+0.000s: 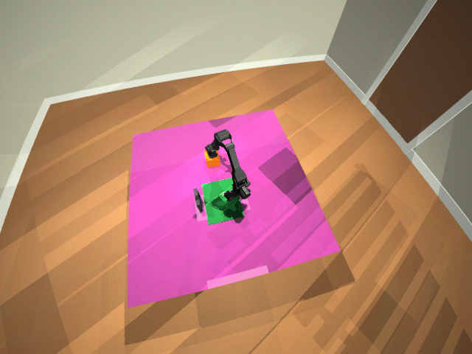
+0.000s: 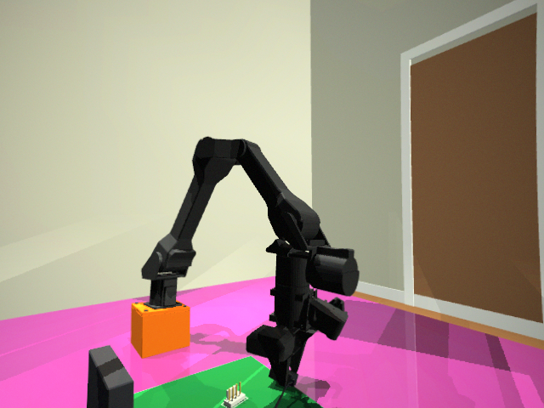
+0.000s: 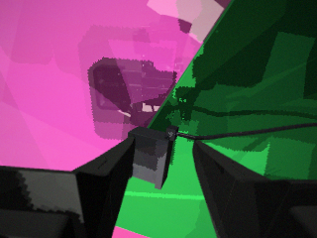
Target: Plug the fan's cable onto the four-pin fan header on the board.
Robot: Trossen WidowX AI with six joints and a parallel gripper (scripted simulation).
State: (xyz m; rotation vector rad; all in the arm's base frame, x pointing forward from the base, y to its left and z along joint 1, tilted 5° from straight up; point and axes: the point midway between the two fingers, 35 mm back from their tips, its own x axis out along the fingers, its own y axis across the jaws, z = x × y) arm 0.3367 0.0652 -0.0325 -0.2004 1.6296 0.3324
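Right now the fan plug is 2 cm behind my gripper tip. From my gripper tip the other things lie so: four-pin header: 4 cm behind, 8 cm to the right, 2 cm below; then green board: 11 cm to the right, 3 cm below; then dark fan: 4 cm behind, 25 cm to the right, 4 cm above.
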